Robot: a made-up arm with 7 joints. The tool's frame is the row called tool.
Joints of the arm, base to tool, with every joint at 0 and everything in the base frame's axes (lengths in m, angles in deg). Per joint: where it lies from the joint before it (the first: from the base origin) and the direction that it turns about. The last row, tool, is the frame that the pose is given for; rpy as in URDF.
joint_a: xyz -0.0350 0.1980 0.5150 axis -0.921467 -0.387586 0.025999
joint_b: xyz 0.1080 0.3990 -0.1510 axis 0 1 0
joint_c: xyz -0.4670 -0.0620 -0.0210 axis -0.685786 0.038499 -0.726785
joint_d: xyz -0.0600 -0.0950 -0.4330 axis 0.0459 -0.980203 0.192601
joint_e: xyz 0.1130 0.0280 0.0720 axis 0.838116 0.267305 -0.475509
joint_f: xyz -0.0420 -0.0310 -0.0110 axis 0 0 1
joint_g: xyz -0.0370 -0.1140 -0.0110 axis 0 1 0
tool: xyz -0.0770 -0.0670 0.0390 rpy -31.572 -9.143 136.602
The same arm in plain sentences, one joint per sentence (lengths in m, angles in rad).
The arm has seven revolute joints in a row. What follows holds with every joint at zero, and every direction is one of the base frame's. Joint 1 lies 0.035 m along -x and 0.198 m along +y and 0.515 m along +z from the base frame's origin and rotates about the direction (-0.921467, -0.387586, 0.025999). Joint 2 lies 0.108 m along +x and 0.399 m along +y and 0.151 m along -z from joint 1 and rotates about +y. Joint 3 lies 0.467 m along -x and 0.062 m along -y and 0.021 m along -z from joint 2 and rotates about the direction (-0.685786, 0.038499, -0.726785). Joint 4 lies 0.06 m along -x and 0.095 m along -y and 0.433 m along -z from joint 3 and rotates about the direction (0.0459, -0.980203, 0.192601). Joint 5 lies 0.113 m along +x and 0.028 m along +y and 0.072 m along +z from joint 4 and rotates about the direction (0.838116, 0.267305, -0.475509). Joint 6 lies 0.042 m along -x and 0.031 m along -y and 0.011 m along -z from joint 5 and rotates about +z. Joint 7 lies 0.037 m along -x and 0.114 m along -y and 0.011 m along -z from joint 6 and rotates about +y. The tool frame, which is the frame that the pose is given for, lies 0.077 m along -x and 0.067 m along -y and 0.039 m along +z from joint 7; its axes are the base frame's turned by roll -0.551, pitch -0.1596 and yaw 2.3842 rad (as in URDF: about the fixed x, then y, then z).
